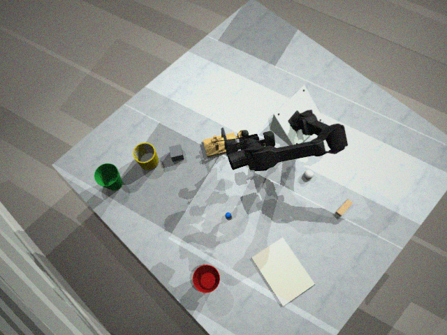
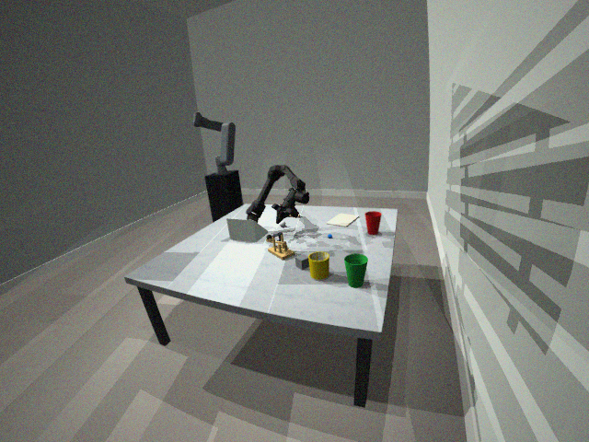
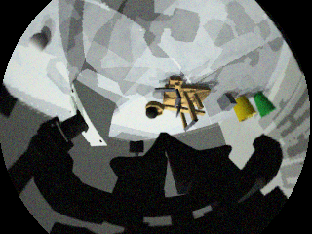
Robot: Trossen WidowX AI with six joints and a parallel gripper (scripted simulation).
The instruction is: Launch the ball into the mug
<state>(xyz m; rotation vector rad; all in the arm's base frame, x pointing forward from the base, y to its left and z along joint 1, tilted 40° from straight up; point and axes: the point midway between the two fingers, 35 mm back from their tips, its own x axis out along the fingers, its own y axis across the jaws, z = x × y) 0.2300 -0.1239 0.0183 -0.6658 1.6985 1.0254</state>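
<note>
Now: the dark ball 7 cm below my gripper tip, 4 cm behind it and 3 cm to the right of it. From my gripper tip the other things lie so: small grey block: 21 cm to the right, 20 cm ahead, 11 cm below; white ball: 28 cm to the left, 11 cm below, 8 cm behind; wooden catapult: 8 cm below, 5 cm to the right, 2 cm ahead.
</note>
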